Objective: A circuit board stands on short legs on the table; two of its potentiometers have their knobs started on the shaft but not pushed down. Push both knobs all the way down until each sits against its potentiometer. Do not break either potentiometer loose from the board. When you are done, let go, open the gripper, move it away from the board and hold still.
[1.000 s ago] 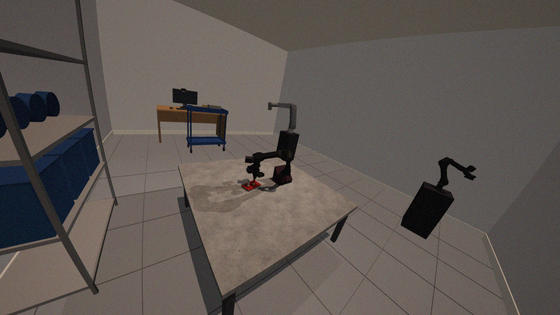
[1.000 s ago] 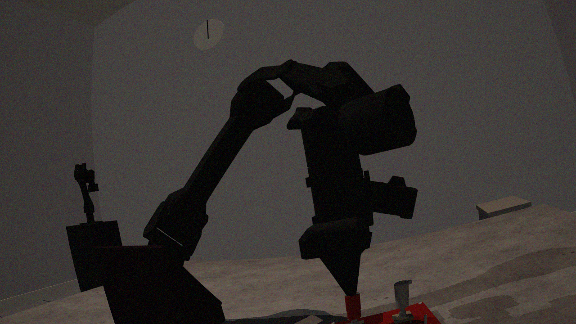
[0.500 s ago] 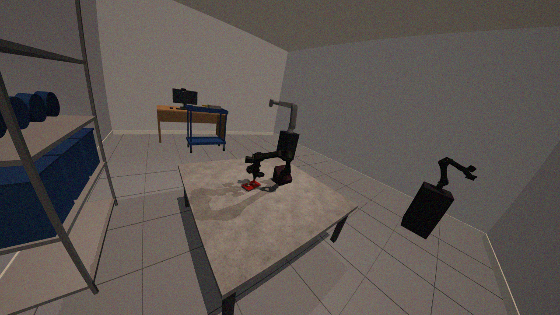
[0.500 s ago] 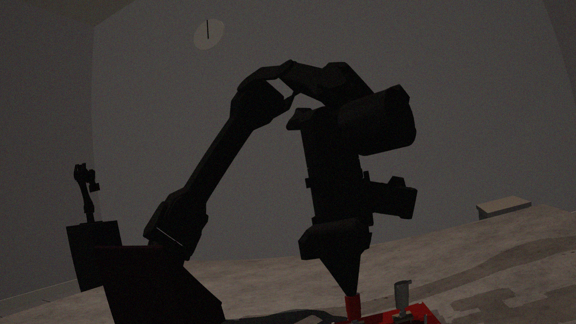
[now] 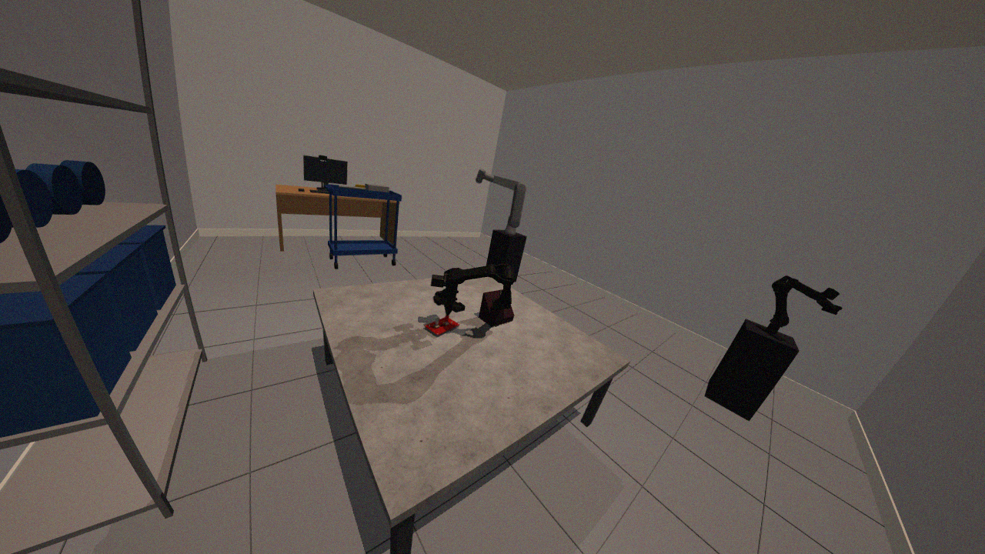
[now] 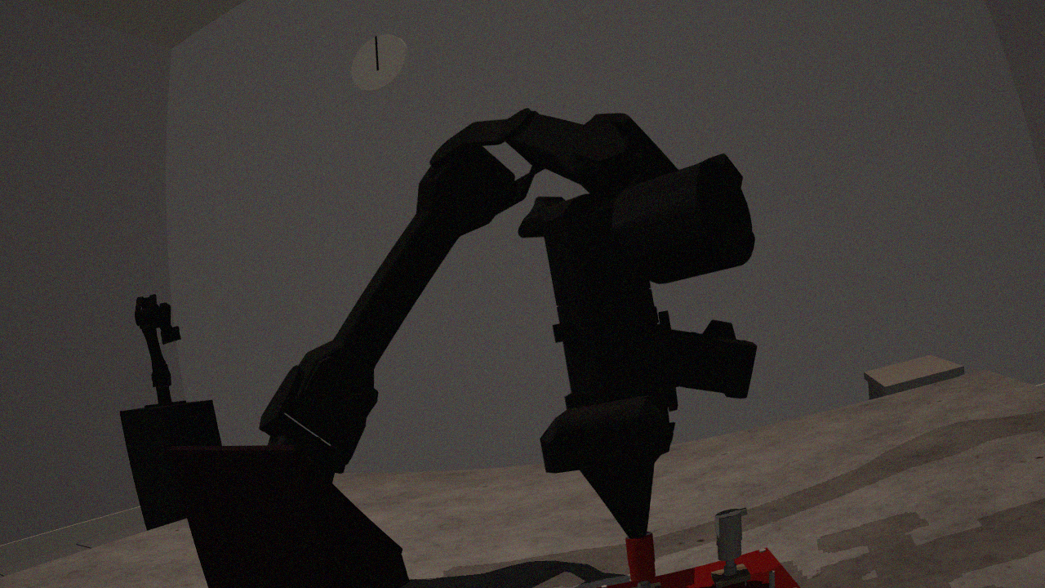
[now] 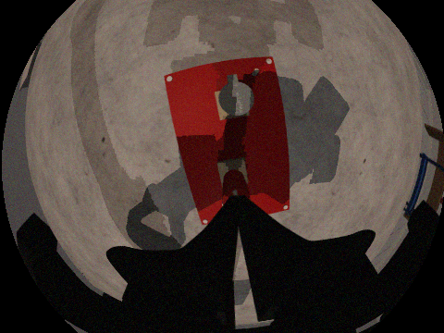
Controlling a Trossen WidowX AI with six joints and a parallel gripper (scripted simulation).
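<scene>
The red knob is 1 cm below my gripper tip. The rest, counted from my gripper tip: grey knob 6 cm ahead, 1 cm below.
</scene>
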